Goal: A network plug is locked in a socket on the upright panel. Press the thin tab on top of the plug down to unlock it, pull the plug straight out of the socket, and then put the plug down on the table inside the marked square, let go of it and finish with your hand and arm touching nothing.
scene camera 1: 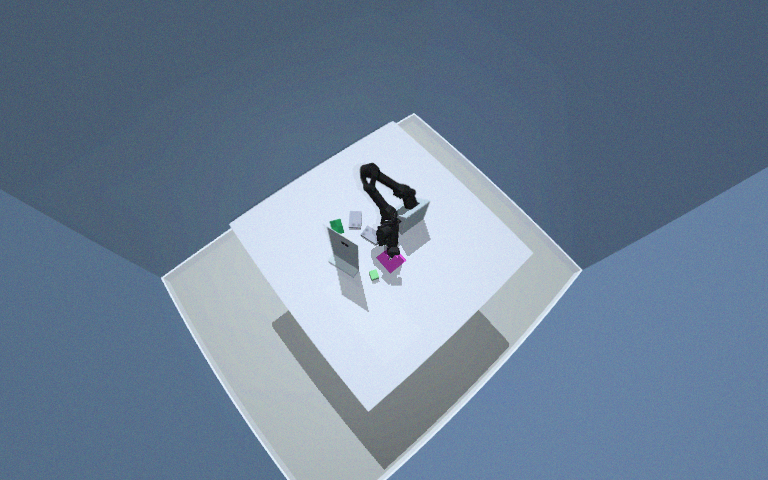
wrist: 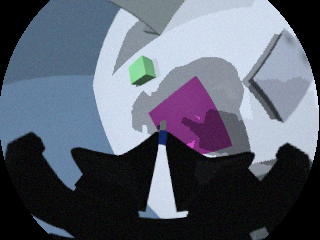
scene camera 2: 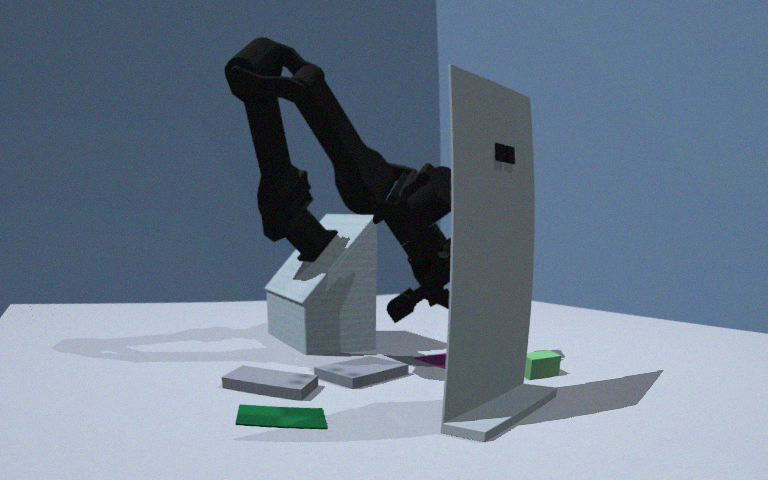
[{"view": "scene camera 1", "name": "grey upright panel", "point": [345, 256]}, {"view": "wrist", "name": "my gripper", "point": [162, 135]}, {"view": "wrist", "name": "magenta marked square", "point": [191, 116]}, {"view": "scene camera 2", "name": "dark green flat piece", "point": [248, 415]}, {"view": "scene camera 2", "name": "light green cube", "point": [541, 364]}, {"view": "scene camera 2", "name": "grey upright panel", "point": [492, 168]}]
